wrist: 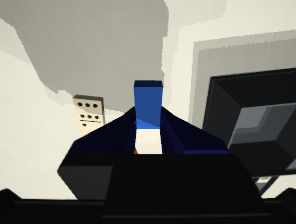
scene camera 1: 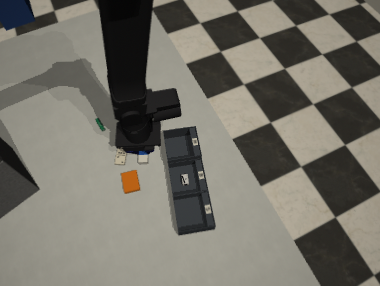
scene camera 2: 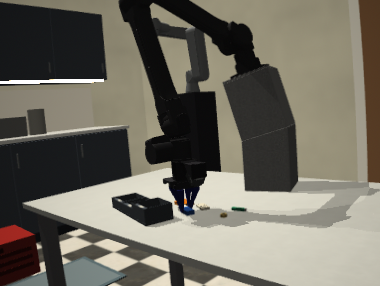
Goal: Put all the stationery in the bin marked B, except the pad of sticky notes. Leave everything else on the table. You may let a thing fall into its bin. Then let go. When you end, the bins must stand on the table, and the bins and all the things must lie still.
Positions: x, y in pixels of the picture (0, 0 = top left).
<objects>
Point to a dark three-part bin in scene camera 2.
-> At 158, 210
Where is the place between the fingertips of my gripper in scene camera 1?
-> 143, 152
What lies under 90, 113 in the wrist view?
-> A domino.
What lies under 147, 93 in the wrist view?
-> An eraser.
</objects>
